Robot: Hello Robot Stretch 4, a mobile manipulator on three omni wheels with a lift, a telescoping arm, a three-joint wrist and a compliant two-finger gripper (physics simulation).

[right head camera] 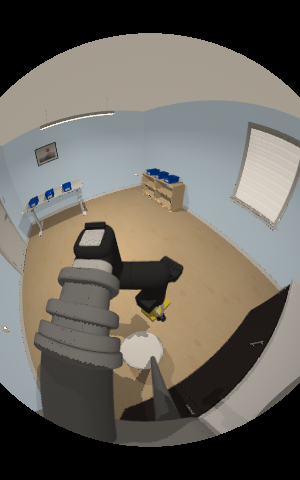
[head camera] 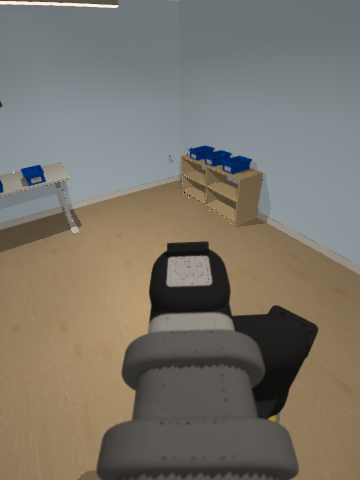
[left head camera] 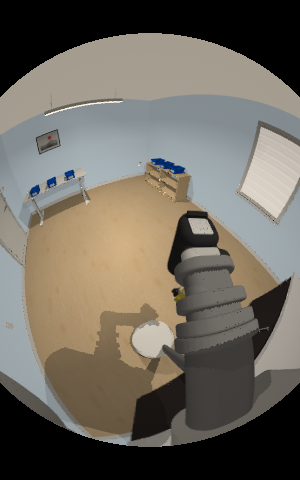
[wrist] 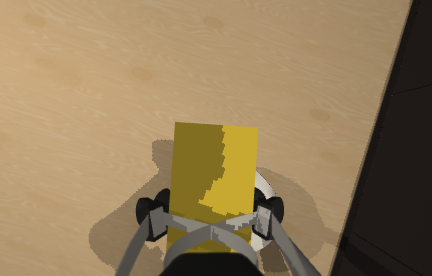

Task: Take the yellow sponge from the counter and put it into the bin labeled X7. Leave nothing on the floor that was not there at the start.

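Where they show: gripper, between the fingertips: (right head camera: 151,311) (wrist: 209,204); robot's base, origin of its link: (right head camera: 142,349) (left head camera: 152,338).
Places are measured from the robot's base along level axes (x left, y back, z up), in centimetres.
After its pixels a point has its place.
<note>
The yellow sponge (head camera: 272,419) {x -13.7, y -23.1, z 103.7 cm} (left head camera: 179,297) {x -6.1, y -21.6, z 103.7 cm} (right head camera: 164,304) {x -13.5, y -23.7, z 103.7 cm} (wrist: 235,165) {x -12.8, y -23.9, z 103.7 cm} is held between the fingertips of my gripper (right head camera: 158,311) {x -8.8, y -22.1, z 98.8 cm} (wrist: 209,204) {x -8.8, y -22.1, z 98.8 cm}, above the floor. It sticks out ahead of the fingers in the wrist view. The arm hides most of the sponge in the head and left head views. Three blue bins (head camera: 201,153) {x -23.9, y -331.0, z 66.4 cm} (head camera: 217,159) {x -41.6, y -300.9, z 66.1 cm} (head camera: 236,165) {x -59.2, y -271.2, z 67.2 cm} stand in a row on a wooden shelf unit (head camera: 249,197) {x -75.4, y -260.4, z 31.8 cm}. More blue bins (left head camera: 34,190) {x 224.3, y -197.2, z 79.0 cm} (left head camera: 51,182) {x 190.4, y -218.3, z 78.1 cm} (left head camera: 69,175) {x 157.7, y -240.7, z 76.6 cm} stand on a white table (left head camera: 60,178) {x 193.5, y -255.8, z 69.2 cm}. Their pale labels are too small to read, so I cannot tell which is X7.
The counter's dark cabinet front (right head camera: 237,350) {x -77.1, y 13.6, z 49.3 cm} (wrist: 400,150) {x -63.4, y 22.0, z 27.0 cm} is close on the right. A round white disc (left head camera: 151,340) {x 1.5, y 1.2, z 18.7 cm} (right head camera: 141,350) {x -0.3, y 0.1, z 18.7 cm} is low beside the arm. The shelf unit stands in the far corner by the right wall, and the table is along the far left wall.
</note>
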